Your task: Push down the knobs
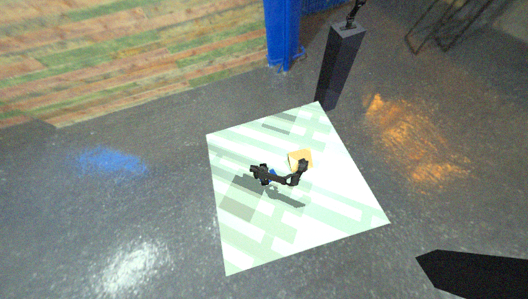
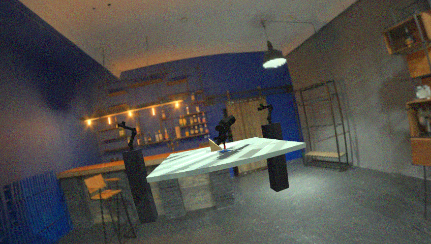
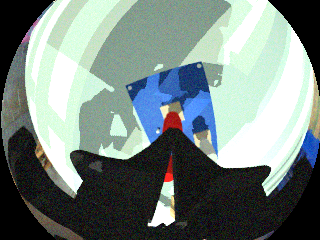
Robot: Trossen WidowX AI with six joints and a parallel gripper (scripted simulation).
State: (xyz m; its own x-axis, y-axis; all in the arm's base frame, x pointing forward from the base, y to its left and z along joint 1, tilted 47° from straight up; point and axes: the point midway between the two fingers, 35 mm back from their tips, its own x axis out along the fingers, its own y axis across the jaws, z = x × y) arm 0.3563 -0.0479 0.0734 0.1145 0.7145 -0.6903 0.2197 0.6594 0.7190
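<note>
Now: the potentiometer 30 mm below my gripper tip.
</note>
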